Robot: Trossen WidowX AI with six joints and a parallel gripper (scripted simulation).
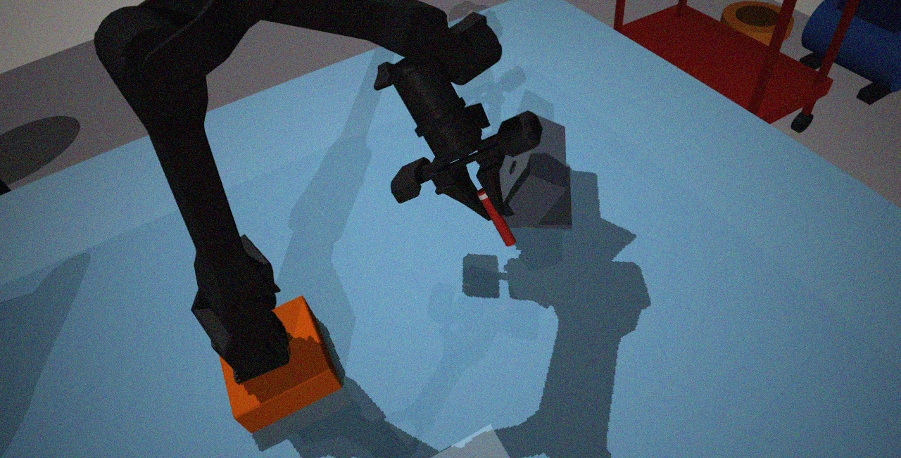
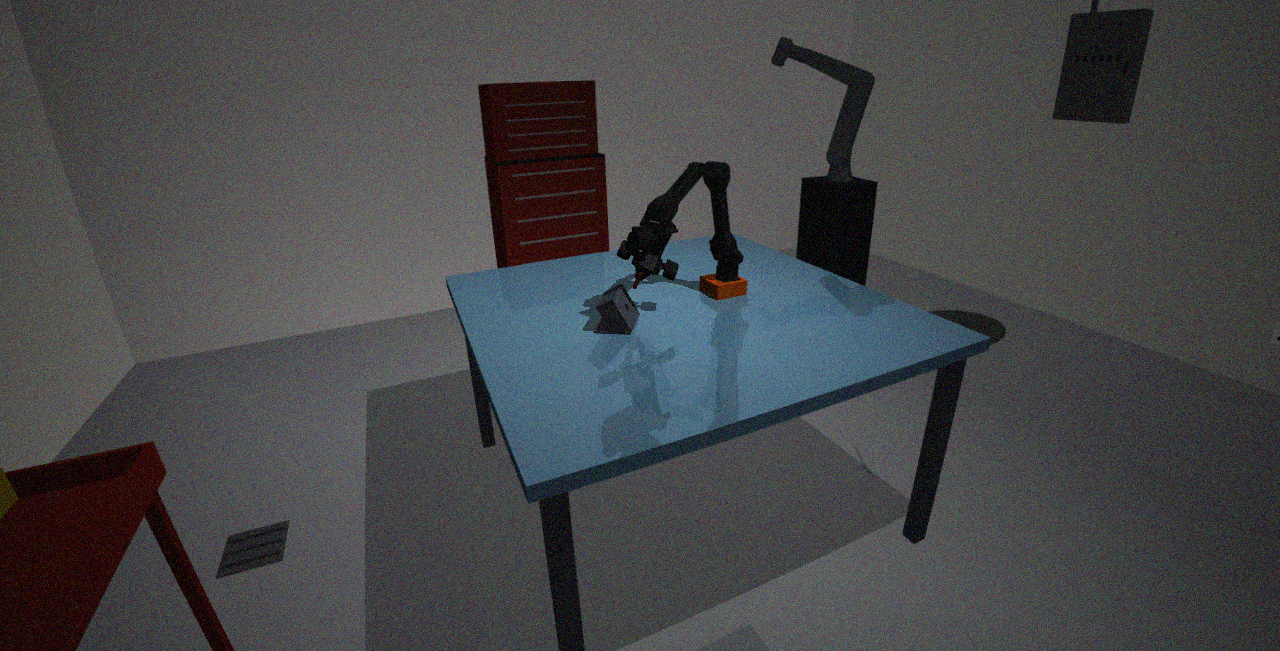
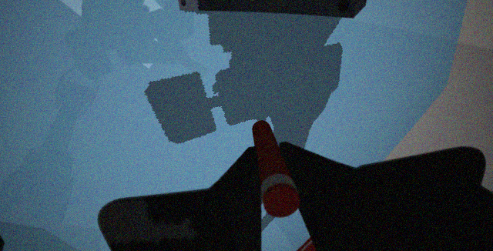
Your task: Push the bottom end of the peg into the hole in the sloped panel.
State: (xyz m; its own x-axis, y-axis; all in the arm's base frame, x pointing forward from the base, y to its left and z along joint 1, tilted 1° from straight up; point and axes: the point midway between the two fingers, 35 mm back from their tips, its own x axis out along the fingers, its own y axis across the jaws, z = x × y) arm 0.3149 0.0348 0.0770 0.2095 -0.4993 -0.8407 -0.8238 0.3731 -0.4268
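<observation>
Now: the grey sloped panel 100 mm to the left of my gripper tip, 100 mm ahead of it and 50 mm below it. Round my gripper tip: red peg: 10 mm to the left, 10 mm above.
</observation>
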